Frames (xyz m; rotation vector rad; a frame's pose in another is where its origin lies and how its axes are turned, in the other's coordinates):
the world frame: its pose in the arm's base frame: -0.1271 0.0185 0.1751 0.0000 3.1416 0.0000
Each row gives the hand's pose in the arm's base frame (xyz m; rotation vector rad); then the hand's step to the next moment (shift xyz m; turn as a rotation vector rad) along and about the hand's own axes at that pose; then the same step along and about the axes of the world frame.
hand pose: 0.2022 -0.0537 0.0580 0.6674 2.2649 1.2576
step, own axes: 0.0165 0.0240 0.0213 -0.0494 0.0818 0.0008
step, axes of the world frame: -0.0046 0.0349 -0.0080 -0.0542 0.0083 -0.0783
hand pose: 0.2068 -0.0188 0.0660 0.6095 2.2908 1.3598
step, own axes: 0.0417 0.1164 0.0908 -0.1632 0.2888 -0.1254
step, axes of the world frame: -0.0340 0.1378 -0.0582 -0.1121 -0.0558 -0.3318
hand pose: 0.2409 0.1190 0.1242 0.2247 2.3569 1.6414
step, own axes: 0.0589 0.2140 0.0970 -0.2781 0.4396 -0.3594
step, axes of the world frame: 0.0319 0.1778 -0.1613 -0.1488 -0.2441 -0.5639
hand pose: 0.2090 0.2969 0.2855 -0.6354 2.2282 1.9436
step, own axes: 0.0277 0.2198 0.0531 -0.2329 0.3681 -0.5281
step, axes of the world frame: 0.1191 0.0645 -0.1832 -0.1661 -0.4244 -0.5108
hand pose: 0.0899 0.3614 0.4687 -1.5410 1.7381 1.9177
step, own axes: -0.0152 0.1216 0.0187 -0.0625 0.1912 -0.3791
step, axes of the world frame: 0.0851 -0.0173 -0.0885 -0.1190 -0.3336 -0.2424
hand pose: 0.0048 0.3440 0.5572 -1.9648 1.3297 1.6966
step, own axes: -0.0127 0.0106 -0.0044 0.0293 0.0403 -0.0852
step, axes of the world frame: 0.0038 -0.0029 -0.0164 -0.0253 -0.0941 -0.0155
